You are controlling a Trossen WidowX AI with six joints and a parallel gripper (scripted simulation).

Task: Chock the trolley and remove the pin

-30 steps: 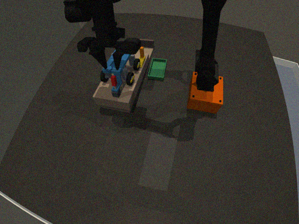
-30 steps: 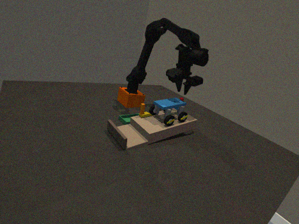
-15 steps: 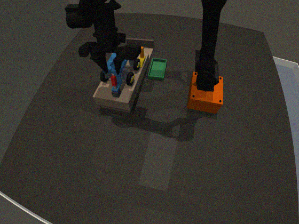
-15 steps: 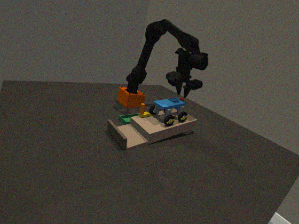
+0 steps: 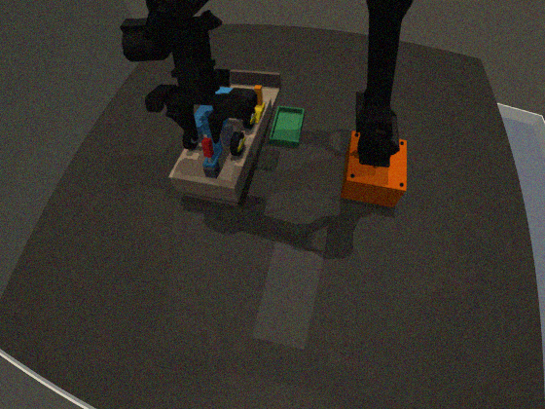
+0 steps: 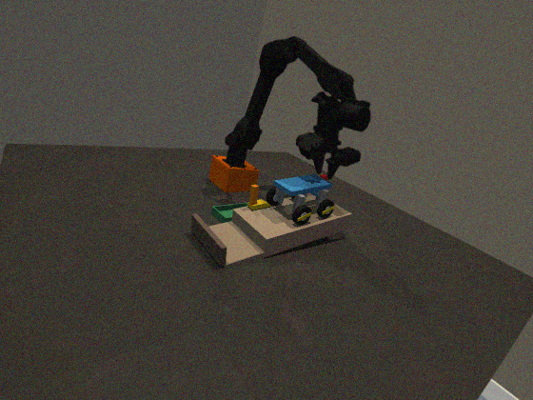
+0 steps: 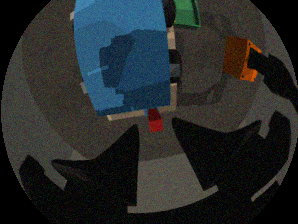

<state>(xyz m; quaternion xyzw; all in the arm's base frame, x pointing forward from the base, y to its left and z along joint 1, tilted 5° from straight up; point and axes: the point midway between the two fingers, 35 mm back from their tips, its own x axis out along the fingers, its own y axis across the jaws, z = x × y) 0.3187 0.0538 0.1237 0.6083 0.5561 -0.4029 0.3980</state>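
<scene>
Now: the red-headed stop pin 10 mm to the left of my gripper tip and 30 mm below it. From my gripper tip the other things lie so: trolley 10 mm ahead, 90 mm to the right, 50 mm below; then yellow chock 50 mm behind, 170 mm to the right, 80 mm below; then raised lip 350 mm to the right, 130 mm below.
</scene>
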